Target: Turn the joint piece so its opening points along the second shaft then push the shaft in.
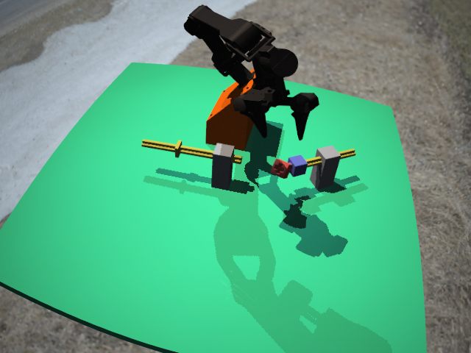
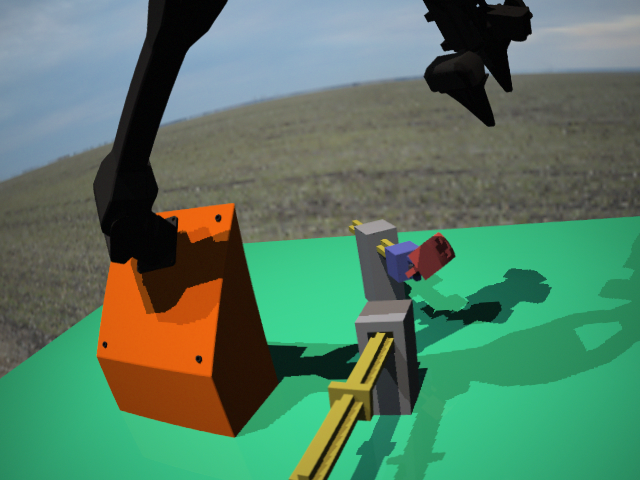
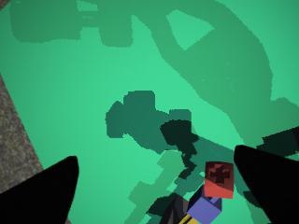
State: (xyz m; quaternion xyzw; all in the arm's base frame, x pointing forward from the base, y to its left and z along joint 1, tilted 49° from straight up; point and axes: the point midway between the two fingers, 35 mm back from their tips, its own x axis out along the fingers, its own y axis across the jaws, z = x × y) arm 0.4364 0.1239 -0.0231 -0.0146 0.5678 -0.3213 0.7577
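Right now my gripper tip is 12 cm past the red joint piece, 2 cm to the right of it and 19 cm above it.
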